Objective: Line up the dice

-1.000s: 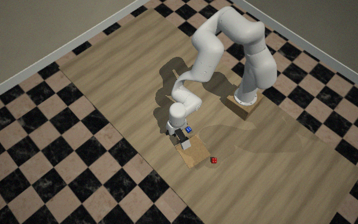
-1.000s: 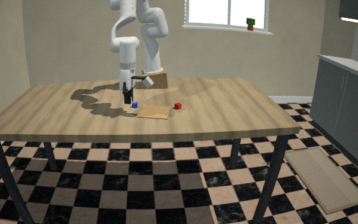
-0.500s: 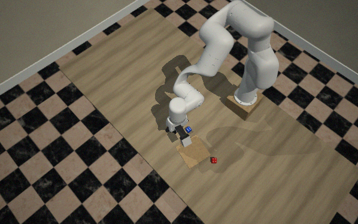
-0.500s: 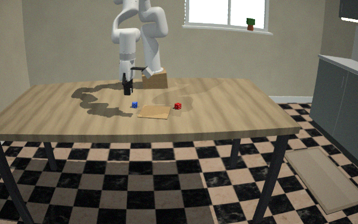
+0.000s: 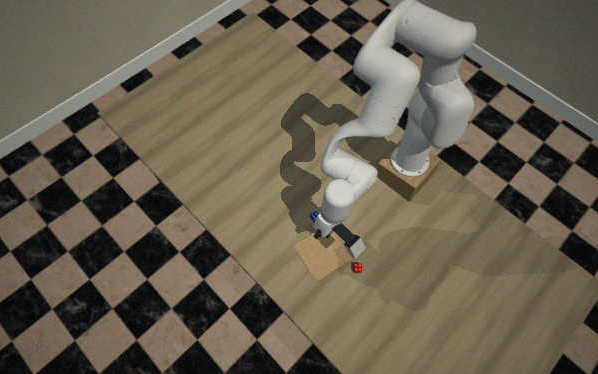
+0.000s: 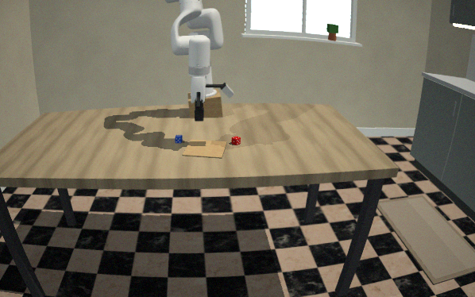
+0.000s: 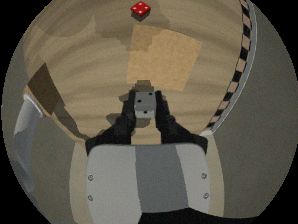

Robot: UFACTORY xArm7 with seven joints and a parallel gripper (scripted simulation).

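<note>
The tan mat lies 40 mm ahead of my hand, 20 mm to the left of it and 120 mm below it. The rest, counted from my hand: blue die (40 mm behind, 80 mm to the right, 110 mm below); red die (20 mm ahead, 140 mm to the left, 110 mm below); white die (10 mm below).
</note>
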